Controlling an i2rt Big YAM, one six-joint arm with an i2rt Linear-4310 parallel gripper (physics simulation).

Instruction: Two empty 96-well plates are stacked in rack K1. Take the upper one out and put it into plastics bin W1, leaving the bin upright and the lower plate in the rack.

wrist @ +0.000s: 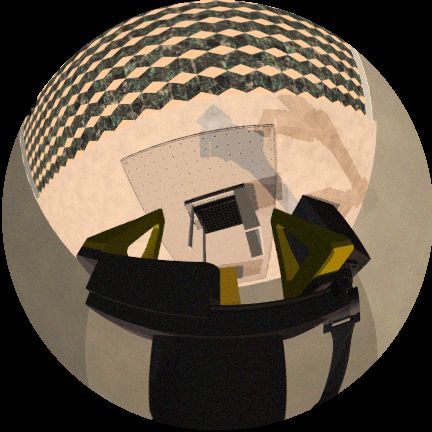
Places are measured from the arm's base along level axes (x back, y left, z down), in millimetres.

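Pixels of known places: gripper, fingertip midpoint: (217, 214); arm's base at its link origin: (338, 272).
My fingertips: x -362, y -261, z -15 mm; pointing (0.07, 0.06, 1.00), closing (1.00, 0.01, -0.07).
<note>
Ahead of a thing's pixels: the offset from my fingertips to its middle. Level surfaces: height alone.
My gripper (217, 214) is open with nothing between its olive-yellow fingers. Its fingertips stand wide apart, one to each side of rack K1 in this view; how far above the rack they are I cannot tell. Rack K1 {dx +17, dy +166, dz +161 mm} (246, 202) is grey, with a broad side wall on the right and thin dark uprights on the left. A black 96-well plate {dx +27, dy +163, dz +198 mm} (220, 214) lies in it, its grid of wells showing. The lower plate cannot be told apart from it. The yellow bin W1 {dx +3, dy +541, dz +148 mm} (230, 286) shows as a part at the bottom centre, mostly hidden behind the gripper body.
The rack stands on a pale perforated board {dz +238 mm} (165, 175). A black box-shaped device (322, 220) is at the right, partly behind the right finger. Arm shadows fall across the board and the pale table {dz +251 mm} (85, 175). A green and cream patterned surface (200, 60) lies beyond.
</note>
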